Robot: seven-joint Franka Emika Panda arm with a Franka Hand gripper.
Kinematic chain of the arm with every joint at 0, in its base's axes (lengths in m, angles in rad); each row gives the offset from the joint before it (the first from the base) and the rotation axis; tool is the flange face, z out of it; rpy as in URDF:
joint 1: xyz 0 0 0.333 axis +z
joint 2: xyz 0 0 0 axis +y
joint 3: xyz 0 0 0.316 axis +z
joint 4: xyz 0.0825 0 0 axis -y
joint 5: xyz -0.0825 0 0.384 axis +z
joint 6: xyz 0 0 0 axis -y
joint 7: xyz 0.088 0 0 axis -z
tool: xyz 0 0 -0.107 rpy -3.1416 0 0
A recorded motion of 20 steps. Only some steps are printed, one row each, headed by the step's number.
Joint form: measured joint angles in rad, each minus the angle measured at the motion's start. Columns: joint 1, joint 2, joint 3, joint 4, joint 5, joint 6, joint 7.
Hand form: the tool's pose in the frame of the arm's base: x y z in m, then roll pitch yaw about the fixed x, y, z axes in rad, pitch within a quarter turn. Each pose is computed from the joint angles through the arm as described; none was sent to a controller.
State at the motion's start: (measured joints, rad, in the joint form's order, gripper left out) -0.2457 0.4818 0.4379 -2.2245 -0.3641 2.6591 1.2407
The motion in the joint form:
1: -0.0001 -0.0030 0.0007 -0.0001 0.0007 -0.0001 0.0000
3: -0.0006 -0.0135 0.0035 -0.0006 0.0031 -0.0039 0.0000
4: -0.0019 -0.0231 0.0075 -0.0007 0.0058 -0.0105 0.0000
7: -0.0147 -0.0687 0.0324 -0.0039 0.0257 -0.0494 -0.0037
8: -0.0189 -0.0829 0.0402 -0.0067 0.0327 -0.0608 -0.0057
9: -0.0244 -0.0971 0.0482 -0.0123 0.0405 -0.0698 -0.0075
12: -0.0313 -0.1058 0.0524 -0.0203 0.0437 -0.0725 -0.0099
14: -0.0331 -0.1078 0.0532 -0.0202 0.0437 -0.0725 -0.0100
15: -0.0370 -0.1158 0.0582 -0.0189 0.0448 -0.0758 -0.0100
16: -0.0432 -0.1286 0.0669 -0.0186 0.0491 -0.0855 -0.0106
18: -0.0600 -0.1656 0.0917 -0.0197 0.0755 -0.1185 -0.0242
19: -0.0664 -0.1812 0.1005 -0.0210 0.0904 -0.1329 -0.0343
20: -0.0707 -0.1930 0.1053 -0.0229 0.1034 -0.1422 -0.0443
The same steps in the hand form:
1: 0.5326 0.1215 0.1776 -3.1052 0.0115 -0.7709
3: 0.5334 0.1221 0.1825 -3.1025 0.0057 -0.7708
4: 0.5339 0.1229 0.1870 -3.1021 0.0017 -0.7707
7: 0.5344 0.1257 0.2072 -3.1064 -0.0084 -0.7733
8: 0.5337 0.1265 0.2128 -3.1086 -0.0104 -0.7736
9: 0.5322 0.1269 0.2176 -3.1106 -0.0112 -0.7754
12: 0.5302 0.1249 0.2191 -3.1135 -0.0111 -0.7773
14: 0.5306 0.1243 0.2201 -3.1122 -0.0128 -0.7783
15: 0.5316 0.1245 0.2246 -3.1087 -0.0180 -0.7787
16: 0.5320 0.1250 0.2307 -3.1080 -0.0225 -0.7799
18: 0.5314 0.1264 0.2470 -3.1104 -0.0257 -0.7812
19: 0.5307 0.1264 0.2532 -3.1124 -0.0245 -0.7810
20: 0.5300 0.1258 0.2575 -3.1133 -0.0230 -0.7808

